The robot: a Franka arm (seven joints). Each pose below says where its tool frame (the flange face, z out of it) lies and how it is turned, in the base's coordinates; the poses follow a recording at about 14 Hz.
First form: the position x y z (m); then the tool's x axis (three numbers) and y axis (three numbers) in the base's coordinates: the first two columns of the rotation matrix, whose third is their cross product.
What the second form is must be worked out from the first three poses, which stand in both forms.
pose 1, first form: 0.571, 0.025, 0.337, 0.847, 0.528, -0.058, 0.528, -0.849, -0.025
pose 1, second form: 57.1, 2.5, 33.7, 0.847, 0.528, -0.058, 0.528, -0.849, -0.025
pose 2, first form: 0.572, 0.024, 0.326, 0.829, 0.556, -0.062, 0.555, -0.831, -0.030
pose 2, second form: 57.2, 2.4, 32.6, 0.829, 0.556, -0.062, 0.555, -0.831, -0.030
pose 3, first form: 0.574, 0.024, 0.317, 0.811, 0.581, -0.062, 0.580, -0.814, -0.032
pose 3, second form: 57.4, 2.4, 31.7, 0.811, 0.581, -0.062, 0.580, -0.814, -0.032
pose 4, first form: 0.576, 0.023, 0.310, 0.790, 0.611, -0.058, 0.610, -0.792, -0.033
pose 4, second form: 57.6, 2.3, 31.0, 0.790, 0.611, -0.058, 0.610, -0.792, -0.033
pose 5, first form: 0.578, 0.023, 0.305, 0.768, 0.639, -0.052, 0.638, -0.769, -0.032
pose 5, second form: 57.8, 2.3, 30.5, 0.768, 0.639, -0.052, 0.638, -0.769, -0.032
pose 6, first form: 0.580, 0.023, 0.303, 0.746, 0.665, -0.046, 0.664, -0.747, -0.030
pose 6, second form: 58.0, 2.3, 30.3, 0.746, 0.665, -0.046, 0.664, -0.747, -0.030
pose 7, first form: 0.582, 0.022, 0.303, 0.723, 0.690, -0.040, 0.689, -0.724, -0.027
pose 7, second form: 58.2, 2.2, 30.3, 0.723, 0.690, -0.040, 0.689, -0.724, -0.027
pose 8, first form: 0.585, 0.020, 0.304, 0.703, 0.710, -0.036, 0.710, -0.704, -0.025
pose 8, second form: 58.5, 2.0, 30.4, 0.703, 0.710, -0.036, 0.710, -0.704, -0.025
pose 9, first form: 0.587, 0.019, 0.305, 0.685, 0.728, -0.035, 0.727, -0.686, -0.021
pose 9, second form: 58.7, 1.9, 30.5, 0.685, 0.728, -0.035, 0.727, -0.686, -0.021
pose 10, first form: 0.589, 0.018, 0.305, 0.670, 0.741, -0.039, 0.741, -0.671, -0.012
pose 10, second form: 58.9, 1.8, 30.5, 0.670, 0.741, -0.039, 0.741, -0.671, -0.012
